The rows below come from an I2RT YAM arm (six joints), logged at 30 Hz.
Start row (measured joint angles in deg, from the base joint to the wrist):
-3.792 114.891 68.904 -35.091 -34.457 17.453
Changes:
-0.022 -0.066 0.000 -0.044 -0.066 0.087
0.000 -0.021 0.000 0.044 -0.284 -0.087
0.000 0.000 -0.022 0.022 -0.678 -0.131
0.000 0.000 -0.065 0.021 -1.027 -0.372
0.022 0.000 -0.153 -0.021 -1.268 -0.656
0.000 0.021 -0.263 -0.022 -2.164 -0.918
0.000 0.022 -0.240 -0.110 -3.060 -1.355
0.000 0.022 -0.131 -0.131 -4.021 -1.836
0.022 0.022 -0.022 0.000 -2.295 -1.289
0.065 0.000 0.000 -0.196 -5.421 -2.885
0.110 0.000 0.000 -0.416 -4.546 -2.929
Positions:
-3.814 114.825 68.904 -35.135 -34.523 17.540
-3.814 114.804 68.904 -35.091 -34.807 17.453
-3.814 114.804 68.882 -35.069 -35.485 17.322
-3.814 114.804 68.817 -35.048 -36.512 16.950
-3.792 114.804 68.664 -35.069 -37.780 16.294
-3.792 114.825 68.401 -35.091 -39.944 15.376
-3.792 114.847 68.161 -35.201 -43.004 14.021
-3.792 114.869 68.030 -35.332 -47.025 12.185
-3.770 114.891 68.008 -35.332 -49.320 10.896
-3.705 114.891 68.008 -35.528 -54.741 8.011
-3.595 114.891 68.008 -35.944 -59.287 5.082

